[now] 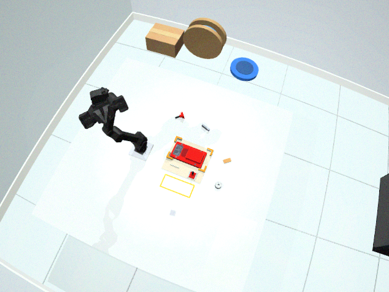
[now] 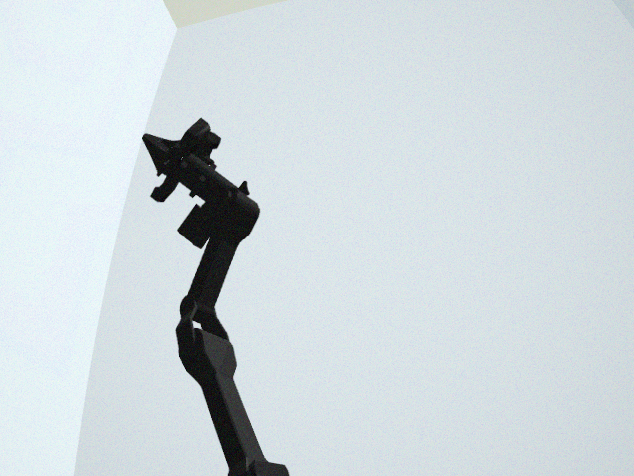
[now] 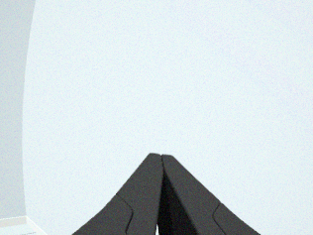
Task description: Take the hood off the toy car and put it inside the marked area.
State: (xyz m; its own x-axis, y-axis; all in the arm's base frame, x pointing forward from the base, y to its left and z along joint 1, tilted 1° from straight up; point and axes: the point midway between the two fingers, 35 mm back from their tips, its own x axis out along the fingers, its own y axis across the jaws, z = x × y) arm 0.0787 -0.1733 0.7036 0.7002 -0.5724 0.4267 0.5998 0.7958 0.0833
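The red hood is 220 mm ahead of my gripper tip, 310 mm to the left of it and 680 mm below it.
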